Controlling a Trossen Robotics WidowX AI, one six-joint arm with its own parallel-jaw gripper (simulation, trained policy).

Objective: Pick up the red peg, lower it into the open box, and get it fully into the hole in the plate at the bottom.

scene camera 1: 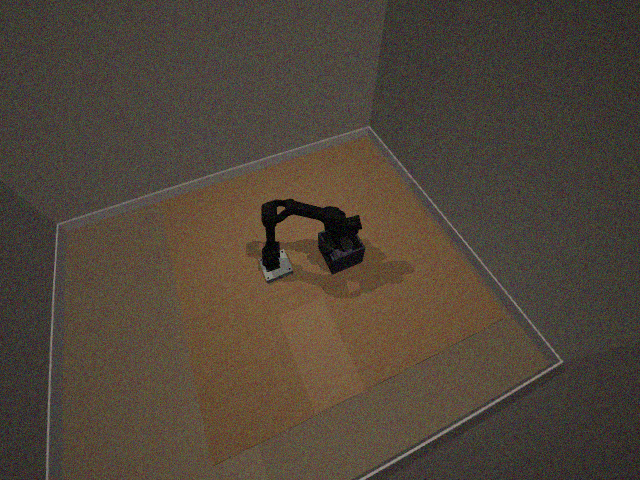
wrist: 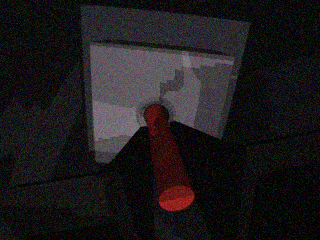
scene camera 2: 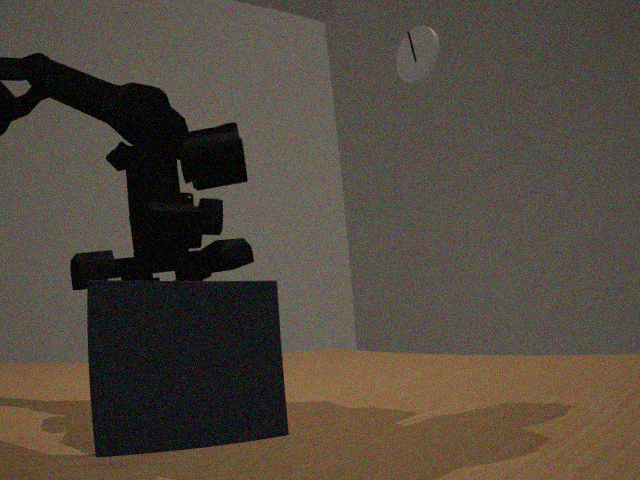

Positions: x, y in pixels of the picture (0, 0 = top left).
Scene:
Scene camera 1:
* dark box: 352, 258
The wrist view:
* my gripper: 159, 131
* dark box: 54, 128
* red peg: 174, 189
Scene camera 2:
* dark box: 173, 365

